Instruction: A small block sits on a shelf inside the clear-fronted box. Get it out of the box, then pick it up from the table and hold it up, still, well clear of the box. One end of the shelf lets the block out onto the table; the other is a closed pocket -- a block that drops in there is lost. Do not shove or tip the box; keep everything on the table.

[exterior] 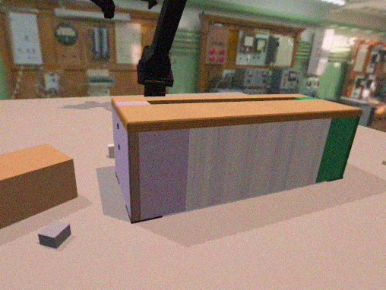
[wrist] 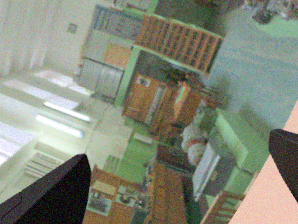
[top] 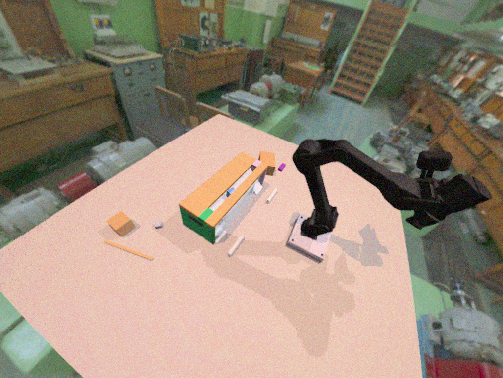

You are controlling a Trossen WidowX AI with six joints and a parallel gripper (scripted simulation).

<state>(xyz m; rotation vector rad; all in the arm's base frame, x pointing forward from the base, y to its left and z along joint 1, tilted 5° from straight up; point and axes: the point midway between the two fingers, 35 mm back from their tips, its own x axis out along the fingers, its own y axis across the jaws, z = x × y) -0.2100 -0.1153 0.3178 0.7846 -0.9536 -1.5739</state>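
Right now my gripper tip is 530 mm short of the box, 320 mm above it and 110 mm to the right of it. Also, from my gripper tip: blue block (540 mm ahead, 290 mm below, 120 mm to the left); then thin orange stick (770 mm ahead, 440 mm to the left, 380 mm below).
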